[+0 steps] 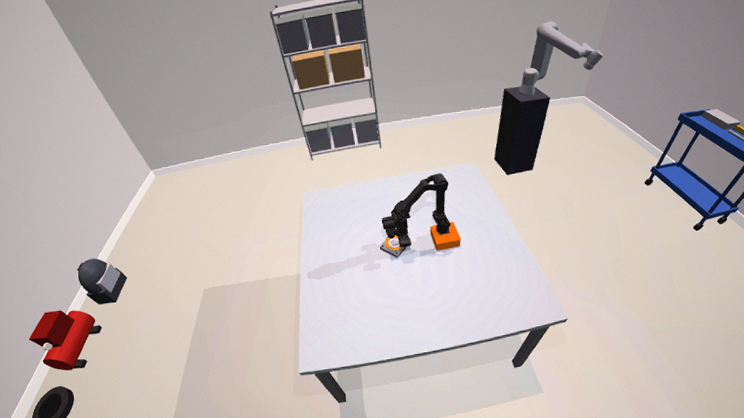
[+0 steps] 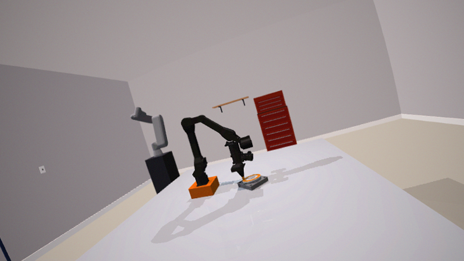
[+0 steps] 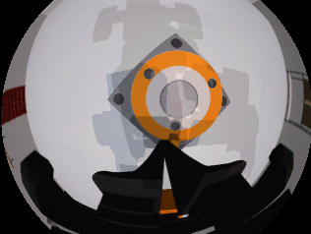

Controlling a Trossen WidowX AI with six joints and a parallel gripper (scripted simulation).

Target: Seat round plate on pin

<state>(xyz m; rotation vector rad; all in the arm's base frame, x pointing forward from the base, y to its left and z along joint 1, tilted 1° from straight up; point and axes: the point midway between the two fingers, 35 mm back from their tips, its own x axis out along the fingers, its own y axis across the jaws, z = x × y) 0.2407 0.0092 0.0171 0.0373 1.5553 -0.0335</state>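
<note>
My gripper tip is now 50 mm short of the base, 20 mm to the left of it and 20 mm above it.
</note>
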